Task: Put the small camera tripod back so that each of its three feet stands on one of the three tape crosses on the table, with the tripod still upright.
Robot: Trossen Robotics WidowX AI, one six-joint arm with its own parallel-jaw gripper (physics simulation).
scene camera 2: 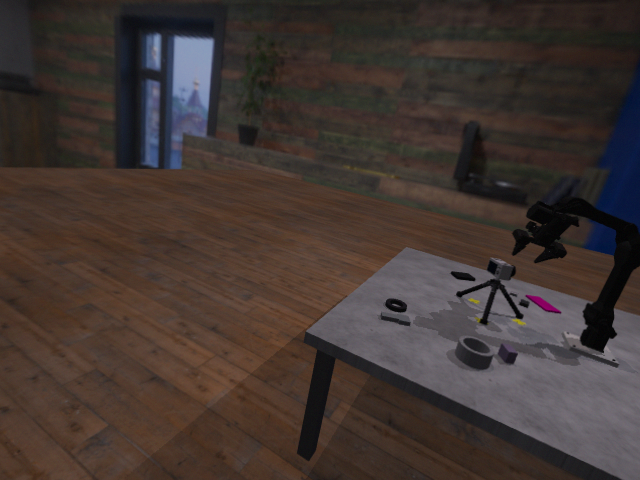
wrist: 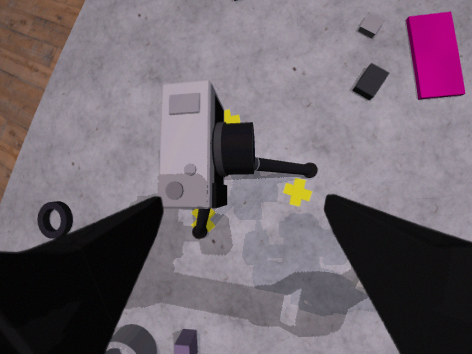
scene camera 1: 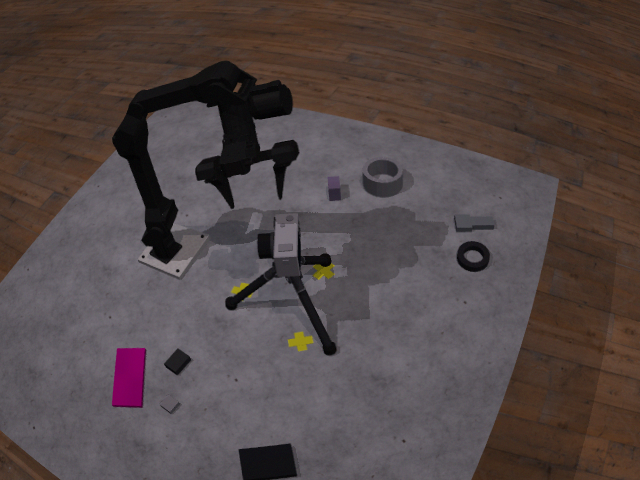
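Seen in the pictures: gripper, fingertip midpoint: (scene camera 2: 523, 258) (wrist: 244, 203) (scene camera 1: 256, 203); arm's base, link origin: (scene camera 2: 591, 345) (scene camera 1: 165, 250).
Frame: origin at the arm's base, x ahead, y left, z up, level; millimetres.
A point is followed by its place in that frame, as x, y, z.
Note:
A white and black camera (scene camera 1: 286, 240) {371, 23, 208} (scene camera 2: 500, 269) {353, 85, 190} (wrist: 185, 132) {364, 27, 208} stands upright on a small black three-legged tripod (scene camera 1: 312, 310) {427, 1, 62} (scene camera 2: 490, 303) {345, 120, 57} (wrist: 282, 166) {283, -8, 61}. Three yellow tape crosses lie on the table: the near one (scene camera 1: 300, 341) {414, -34, -12} (scene camera 2: 473, 300) {417, -30, -11} is left of the near foot in scene camera 1; the left one (scene camera 1: 241, 290) (scene camera 2: 519, 321) {232, 6, -12} (wrist: 298, 192) {231, 8, -12} is just beside the left foot; the right one (scene camera 1: 323, 271) (scene camera 2: 480, 320) {355, 177, -1} (wrist: 204, 220) {340, 131, 43} is close by the far foot. My gripper (scene camera 1: 256, 202) {295, 42, 248} (scene camera 2: 524, 257) {295, 42, 248} (wrist: 244, 203) {295, 42, 248} is open and empty, above and behind the camera in scene camera 1.
On the table (scene camera 1: 413, 372) {651, 12, -13} (scene camera 2: 361, 320) {673, 550, -13} stand a grey ring (scene camera 1: 383, 187) {353, 416, 20} (scene camera 2: 473, 355) {325, 510, 26}, a purple block (scene camera 1: 334, 189) {257, 348, 24} (scene camera 2: 507, 353) {245, 388, 18} (wrist: 185, 342) {253, 345, 20}, a black ring (scene camera 1: 460, 263) {613, 311, -7} (wrist: 42, 220) {653, 360, 2}, a grey flat piece (scene camera 1: 465, 223) {575, 424, 2}, a magenta slab (scene camera 1: 129, 377) {165, -323, -5} (wrist: 436, 55) {160, -320, -5}, small blocks and a black slab (scene camera 1: 267, 461) {525, -308, 2}.

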